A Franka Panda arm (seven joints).
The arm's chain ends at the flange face. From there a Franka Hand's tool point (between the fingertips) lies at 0.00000 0.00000 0.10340 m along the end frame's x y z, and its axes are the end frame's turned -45 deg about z.
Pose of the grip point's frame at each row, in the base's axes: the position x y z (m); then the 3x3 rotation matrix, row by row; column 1 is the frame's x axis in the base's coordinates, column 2 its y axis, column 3 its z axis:
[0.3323 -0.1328 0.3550], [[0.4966 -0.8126 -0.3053], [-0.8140 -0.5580 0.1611], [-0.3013 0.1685 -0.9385]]
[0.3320 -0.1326 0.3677], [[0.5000 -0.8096 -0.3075], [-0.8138 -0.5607 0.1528], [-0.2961 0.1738 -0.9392]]
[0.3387 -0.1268 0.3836], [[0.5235 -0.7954 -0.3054], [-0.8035 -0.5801 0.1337], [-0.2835 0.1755 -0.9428]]
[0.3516 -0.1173 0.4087], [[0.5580 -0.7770 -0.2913], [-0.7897 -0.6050 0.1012], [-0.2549 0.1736 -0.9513]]
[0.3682 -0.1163 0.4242], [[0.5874 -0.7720 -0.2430], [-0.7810 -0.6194 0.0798], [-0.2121 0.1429 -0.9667]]
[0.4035 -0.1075 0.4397], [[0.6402 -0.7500 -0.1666], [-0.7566 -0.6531 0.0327], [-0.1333 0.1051 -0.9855]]
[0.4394 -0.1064 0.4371], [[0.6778 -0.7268 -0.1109], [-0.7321 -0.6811 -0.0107], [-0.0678 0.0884 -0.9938]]
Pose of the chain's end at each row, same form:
[0.3639 -0.1495 0.4520], [[-0.2234 -0.9257 -0.3053], [-0.9702 0.1810 0.1611], [-0.0939 0.3322 -0.9385]]
[0.3638 -0.1484 0.4648], [[-0.2189 -0.9260 -0.3075], [-0.9719 0.1790 0.1528], [-0.0865 0.3323 -0.9392]]
[0.3703 -0.1406 0.4811], [[-0.1923 -0.9326 -0.3054], [-0.9784 0.1580 0.1337], [-0.0764 0.3246 -0.9428]]
[0.3817 -0.1278 0.5071], [[-0.1549 -0.9440 -0.2913], [-0.9862 0.1306 0.1012], [-0.0575 0.3030 -0.9513]]
[0.3933 -0.1246 0.5242], [[-0.1305 -0.9612 -0.2430], [-0.9902 0.1143 0.0798], [-0.0489 0.2510 -0.9667]]
[0.4207 -0.1109 0.5416], [[-0.0776 -0.9830 -0.1666], [-0.9968 0.0732 0.0327], [-0.0199 0.1686 -0.9855]]
[0.4509 -0.1053 0.5399], [[-0.0346 -0.9932 -0.1109], [-0.9993 0.0361 -0.0107], [0.0146 0.1105 -0.9938]]

